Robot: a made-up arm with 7 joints. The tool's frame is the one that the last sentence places.
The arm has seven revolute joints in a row. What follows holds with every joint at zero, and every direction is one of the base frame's.
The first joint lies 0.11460 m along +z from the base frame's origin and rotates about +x.
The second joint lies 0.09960 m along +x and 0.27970 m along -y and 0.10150 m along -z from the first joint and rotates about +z.
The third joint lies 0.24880 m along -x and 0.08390 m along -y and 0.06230 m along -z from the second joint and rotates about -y.
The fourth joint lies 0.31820 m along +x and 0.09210 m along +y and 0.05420 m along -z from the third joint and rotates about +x.
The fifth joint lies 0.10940 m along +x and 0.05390 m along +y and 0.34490 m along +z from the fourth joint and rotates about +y.
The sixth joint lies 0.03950 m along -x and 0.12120 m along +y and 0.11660 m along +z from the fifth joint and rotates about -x.
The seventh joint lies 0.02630 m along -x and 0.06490 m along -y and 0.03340 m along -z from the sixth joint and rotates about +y.
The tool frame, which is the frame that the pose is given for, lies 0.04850 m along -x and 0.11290 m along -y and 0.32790 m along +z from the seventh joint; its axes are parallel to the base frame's.
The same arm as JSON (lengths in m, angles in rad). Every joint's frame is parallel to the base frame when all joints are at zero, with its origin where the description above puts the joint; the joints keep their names.
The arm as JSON. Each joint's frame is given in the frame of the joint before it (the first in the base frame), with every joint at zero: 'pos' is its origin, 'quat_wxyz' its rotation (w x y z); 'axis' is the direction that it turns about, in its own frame. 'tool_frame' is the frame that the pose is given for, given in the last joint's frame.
{
  "length_unit": "m",
  "angle_unit": "rad",
  "joints": [
    {
      "joint": "joint 1",
      "pos": [
        0.0,
        0.0,
        0.1146
      ],
      "quat_wxyz": [
        1.0,
        0.0,
        0.0,
        0.0
      ],
      "axis": "+x"
    },
    {
      "joint": "joint 2",
      "pos": [
        0.0996,
        -0.2797,
        -0.1015
      ],
      "quat_wxyz": [
        1.0,
        0.0,
        0.0,
        0.0
      ],
      "axis": "+z"
    },
    {
      "joint": "joint 3",
      "pos": [
        -0.2488,
        -0.0839,
        -0.0623
      ],
      "quat_wxyz": [
        1.0,
        0.0,
        0.0,
        0.0
      ],
      "axis": "-y"
    },
    {
      "joint": "joint 4",
      "pos": [
        0.3182,
        0.0921,
        -0.0542
      ],
      "quat_wxyz": [
        1.0,
        0.0,
        0.0,
        0.0
      ],
      "axis": "+x"
    },
    {
      "joint": "joint 5",
      "pos": [
        0.1094,
        0.0539,
        0.3449
      ],
      "quat_wxyz": [
        1.0,
        0.0,
        0.0,
        0.0
      ],
      "axis": "+y"
    },
    {
      "joint": "joint 6",
      "pos": [
        -0.0395,
        0.1212,
        0.1166
      ],
      "quat_wxyz": [
        1.0,
        0.0,
        0.0,
        0.0
      ],
      "axis": "-x"
    },
    {
      "joint": "joint 7",
      "pos": [
        -0.0263,
        -0.0649,
        -0.0334
      ],
      "quat_wxyz": [
        1.0,
        0.0,
        0.0,
        0.0
      ],
      "axis": "+y"
    }
  ],
  "tool_frame": {
    "pos": [
      -0.0485,
      -0.1129,
      0.3279
    ],
    "quat_wxyz": [
      1.0,
      0.0,
      0.0,
      0.0
    ]
  }
}

